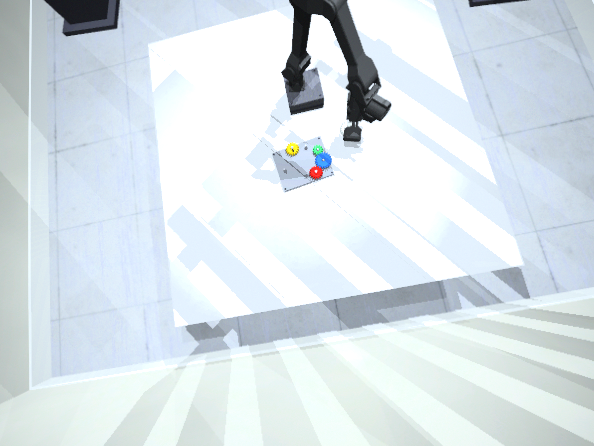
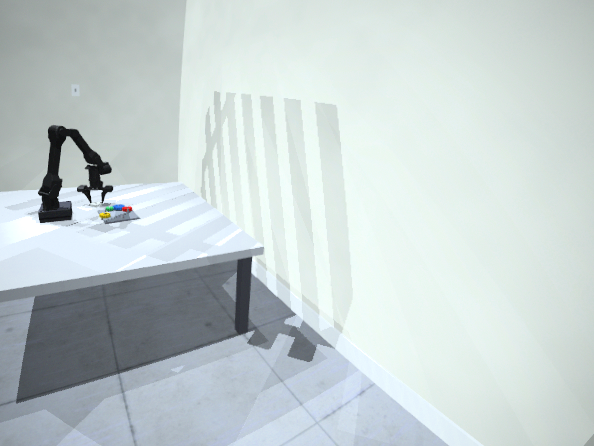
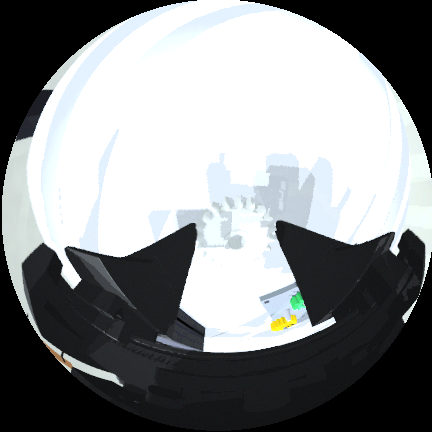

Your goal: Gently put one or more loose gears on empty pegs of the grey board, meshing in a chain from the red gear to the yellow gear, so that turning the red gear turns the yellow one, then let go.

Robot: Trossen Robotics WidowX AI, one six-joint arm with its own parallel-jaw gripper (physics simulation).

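Places are measured from the arm's base along level axes (x ahead, y left, z up), in metres.
Pixels of known places: gripper, fingertip midpoint: (image 1: 350, 129) (image 2: 96, 203) (image 3: 236, 227); arm's base, origin of the base link: (image 1: 296, 84) (image 2: 51, 208).
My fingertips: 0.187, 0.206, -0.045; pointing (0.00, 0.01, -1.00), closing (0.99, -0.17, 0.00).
Note:
For each thing: its top centre in the pictures, then the offset to it from my fingertips, as dx, dy, dz. "pt": a spot on its surface instead. Level surfaces: height alone.
- grey board, middle of its top: (image 3: 316, 313) (image 1: 301, 159) (image 2: 116, 209) +0.123, -0.203, +0.020
- white gear, middle of its top: (image 3: 236, 242) -0.002, -0.009, +0.006
- blue gear, surface spot: (image 1: 323, 160) (image 2: 119, 205) pt +0.131, -0.117, +0.017
- green gear, middle of its top: (image 3: 305, 302) (image 2: 109, 207) +0.082, -0.136, +0.014
- yellow gear, middle of its top: (image 3: 284, 327) (image 1: 292, 147) (image 2: 104, 213) +0.067, -0.238, +0.015
- white table, its level: dz -0.011
My gripper (image 1: 352, 136) (image 2: 97, 202) (image 3: 236, 227) is low over the table beside the grey board (image 1: 295, 183) (image 2: 122, 218) (image 3: 276, 298). Its fingers are shut on a white gear (image 3: 252, 235), whose toothed rim spans the gap between the fingertips. On the board, the red gear (image 1: 316, 172) (image 2: 127, 209), blue gear (image 1: 323, 160) (image 2: 118, 207) and green gear (image 1: 318, 149) (image 2: 109, 208) (image 3: 297, 301) sit side by side. The yellow gear (image 1: 292, 149) (image 2: 104, 215) (image 3: 283, 323) sits apart. An empty peg (image 1: 306, 147) stands between green and yellow; another empty peg (image 1: 285, 171) stands at the left.
The arm's dark base (image 1: 306, 95) (image 2: 55, 212) stands on the white table (image 1: 240, 240) (image 2: 165, 240), behind the board. Strong light stripes and shadows cross the table and blur the white gear's outline. A wall (image 2: 425, 175) rises beyond the table.

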